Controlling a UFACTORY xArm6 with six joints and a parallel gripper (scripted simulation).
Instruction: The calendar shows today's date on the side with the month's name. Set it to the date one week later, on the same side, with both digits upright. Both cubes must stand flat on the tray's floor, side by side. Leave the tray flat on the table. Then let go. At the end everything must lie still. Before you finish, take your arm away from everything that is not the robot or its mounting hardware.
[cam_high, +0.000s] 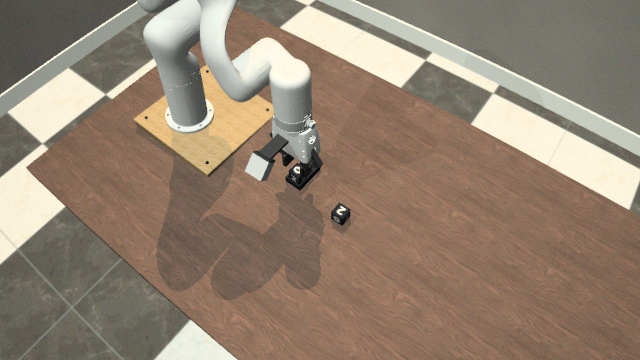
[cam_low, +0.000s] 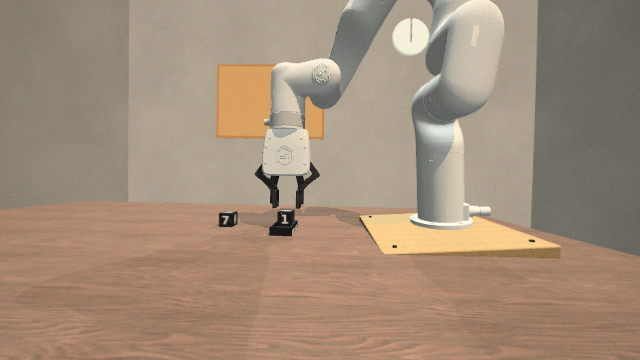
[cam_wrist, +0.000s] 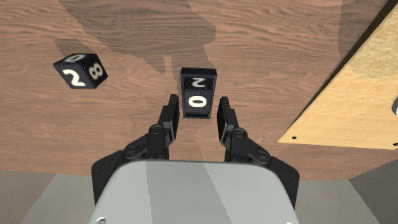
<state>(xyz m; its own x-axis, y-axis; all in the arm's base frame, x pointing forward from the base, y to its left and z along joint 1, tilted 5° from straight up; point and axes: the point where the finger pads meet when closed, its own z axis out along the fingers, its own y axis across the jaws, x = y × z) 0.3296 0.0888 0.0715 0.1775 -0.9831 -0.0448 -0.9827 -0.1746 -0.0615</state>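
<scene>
Right now the black cube is 4 cm below my hand. The rest, counted from my hand: black tray 6 cm below, 2 cm to the left.
</scene>
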